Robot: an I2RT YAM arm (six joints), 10 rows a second.
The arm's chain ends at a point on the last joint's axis. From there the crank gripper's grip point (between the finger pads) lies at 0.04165 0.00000 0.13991 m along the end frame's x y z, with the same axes.
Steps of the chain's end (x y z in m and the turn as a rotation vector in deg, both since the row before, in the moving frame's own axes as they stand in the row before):
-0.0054, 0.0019, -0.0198, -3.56, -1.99, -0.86
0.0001, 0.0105, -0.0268, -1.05, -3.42, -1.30
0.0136, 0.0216, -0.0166, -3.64, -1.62, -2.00
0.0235, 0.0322, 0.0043, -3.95, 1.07, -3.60
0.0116, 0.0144, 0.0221, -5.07, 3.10, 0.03
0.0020, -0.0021, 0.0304, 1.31, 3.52, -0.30
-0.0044, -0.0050, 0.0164, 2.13, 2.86, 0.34
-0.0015, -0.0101, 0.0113, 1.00, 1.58, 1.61
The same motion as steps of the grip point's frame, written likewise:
-0.0102, 0.0100, -0.0187, -3.56, -1.99, -0.86
-0.0083, 0.0122, -0.0246, -1.05, -3.42, -1.30
0.0098, 0.0291, -0.0157, -3.64, -1.62, -2.00
0.0263, 0.0391, 0.0033, -3.95, 1.07, -3.60
0.0191, 0.0267, 0.0191, -5.07, 3.10, 0.03
0.0105, -0.0055, 0.0275, 1.31, 3.52, -0.30
0.0025, -0.0099, 0.0141, 2.13, 2.86, 0.34
0.0024, -0.0113, 0.0101, 1.00, 1.58, 1.61

